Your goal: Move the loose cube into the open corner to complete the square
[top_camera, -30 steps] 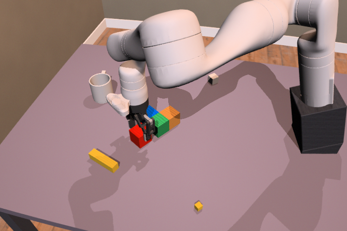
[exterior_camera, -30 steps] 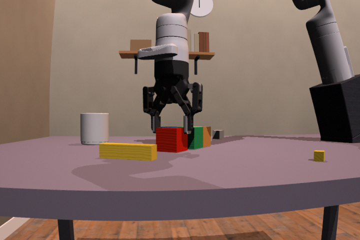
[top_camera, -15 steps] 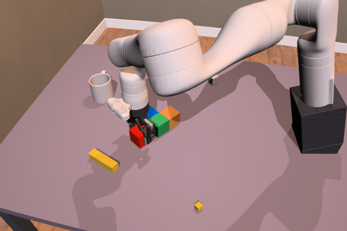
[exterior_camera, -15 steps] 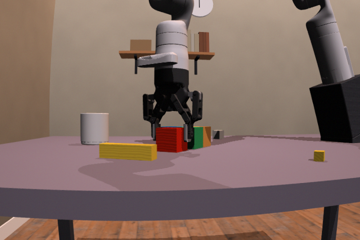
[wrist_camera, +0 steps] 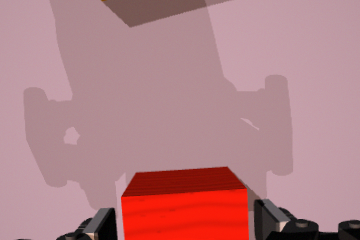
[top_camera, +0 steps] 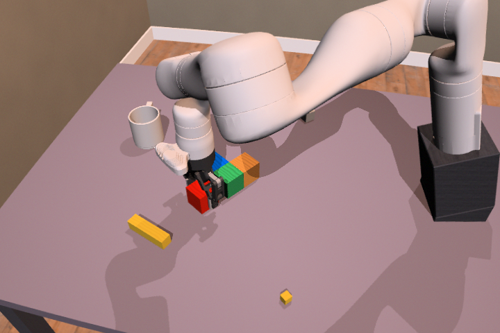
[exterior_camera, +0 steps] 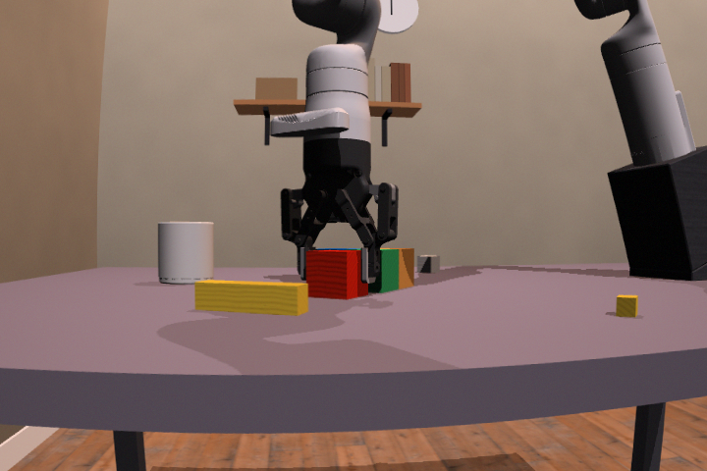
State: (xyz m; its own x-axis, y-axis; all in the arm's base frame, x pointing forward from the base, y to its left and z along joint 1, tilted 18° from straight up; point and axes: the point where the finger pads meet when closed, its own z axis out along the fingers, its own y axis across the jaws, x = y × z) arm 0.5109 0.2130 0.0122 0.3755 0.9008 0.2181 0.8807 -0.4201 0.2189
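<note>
Now: hand right at the red cube. Round my hand: orange cube: 50 mm behind, 110 mm to the right; blue cube: 10 mm ahead, 90 mm to the right; green cube: 30 mm behind, 70 mm to the right.
</note>
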